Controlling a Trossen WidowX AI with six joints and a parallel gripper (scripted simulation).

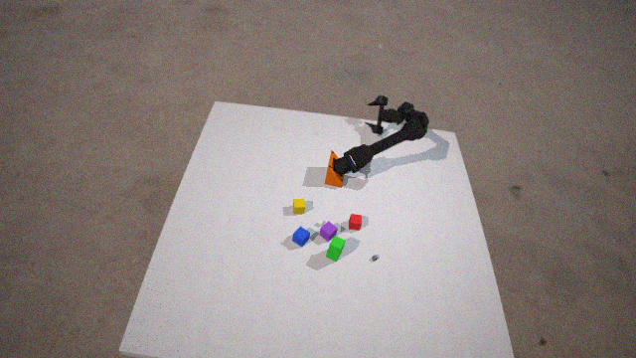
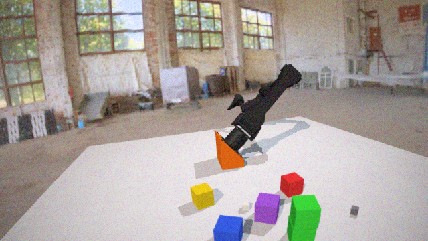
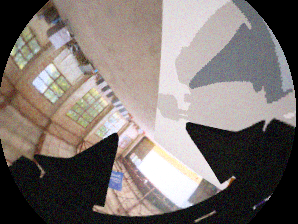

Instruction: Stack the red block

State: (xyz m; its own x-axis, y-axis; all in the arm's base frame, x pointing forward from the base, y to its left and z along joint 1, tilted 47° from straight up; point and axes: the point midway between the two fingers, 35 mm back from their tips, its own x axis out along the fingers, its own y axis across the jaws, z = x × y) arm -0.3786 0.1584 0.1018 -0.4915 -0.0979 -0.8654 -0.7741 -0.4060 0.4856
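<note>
Now: gripper tip 65 cm short of the red block, 9 cm to the left of it and 5 cm above it. The rest, counted from my gripper tip: yellow cube (60 cm ahead, 31 cm to the right, 5 cm below); then purple cube (71 cm ahead, 20 cm to the right, 5 cm below); then blue cube (74 cm ahead, 30 cm to the right, 5 cm below).
</note>
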